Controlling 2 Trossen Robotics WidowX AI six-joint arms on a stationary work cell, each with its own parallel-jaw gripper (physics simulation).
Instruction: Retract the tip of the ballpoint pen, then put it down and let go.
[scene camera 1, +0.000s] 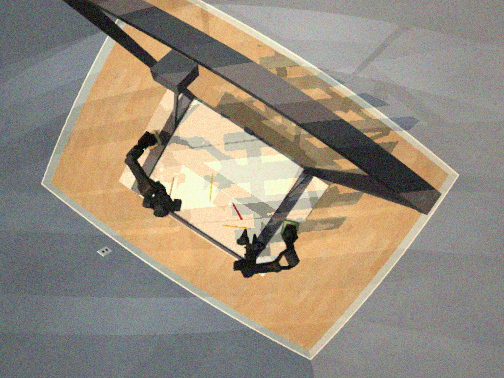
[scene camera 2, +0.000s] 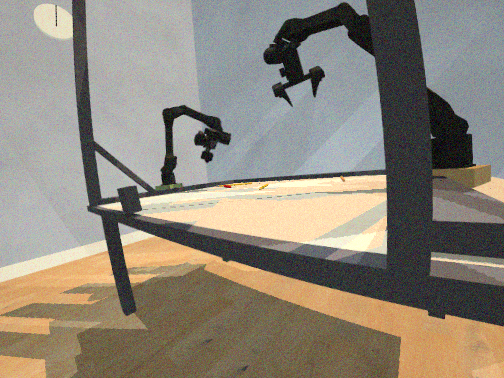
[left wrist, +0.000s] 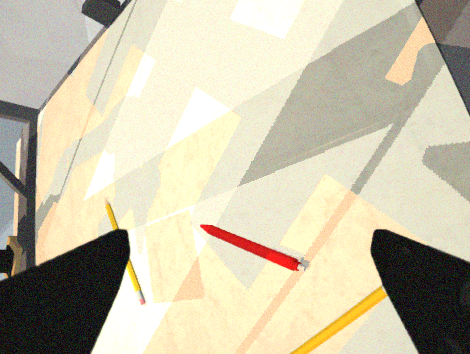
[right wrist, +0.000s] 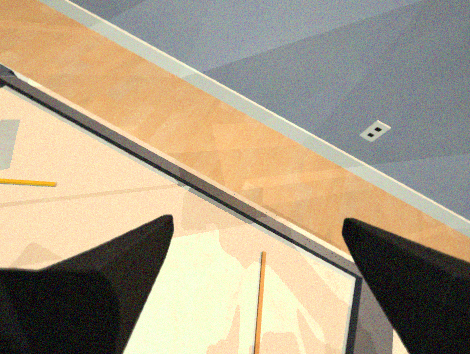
Observation:
My right gripper (scene camera 2: 303, 101) is open, with nothing in its grasp. Also in view: my left gripper (left wrist: 251, 241), a red ballpoint pen (left wrist: 274, 256), a dark overhead beam (scene camera 1: 287, 100), a dark frame post (scene camera 1: 364, 183) and a dark rim (scene camera 2: 458, 289).
My right gripper shows as well in the right wrist view (right wrist: 257, 224). The dark rim shows as well in the left wrist view (left wrist: 28, 147) and in the right wrist view (right wrist: 367, 320). The right wrist view misses the red ballpoint pen: it is out of frame.

